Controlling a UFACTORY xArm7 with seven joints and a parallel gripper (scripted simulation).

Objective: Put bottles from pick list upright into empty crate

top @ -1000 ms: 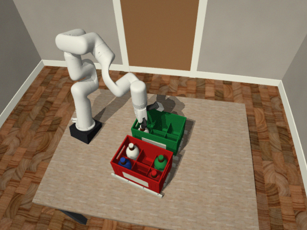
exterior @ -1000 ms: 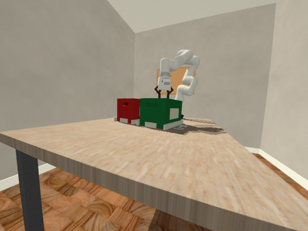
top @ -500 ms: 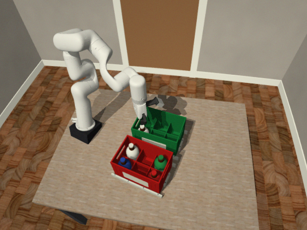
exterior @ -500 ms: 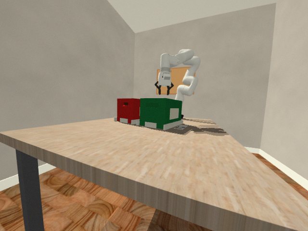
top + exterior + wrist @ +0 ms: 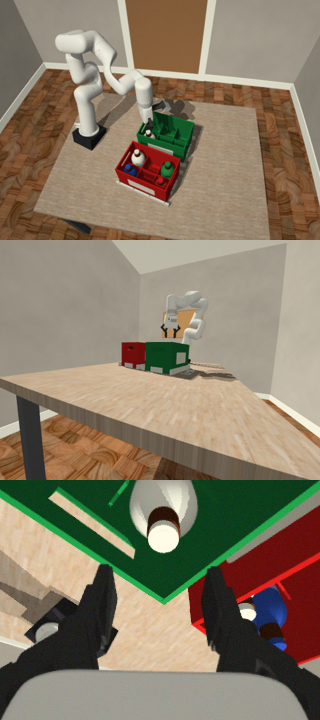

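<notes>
Now: hand 15 cm above the white-labelled bottle, 13 cm to the left of it and 5 cm past it. From my hand the other things lie so: green crate (16 cm below, 10 cm ahead, 1 cm to the left); red crate (21 cm to the right, 16 cm below, 2 cm ahead); green-labelled bottle (20 cm to the right, 15 cm below, 11 cm ahead).
</notes>
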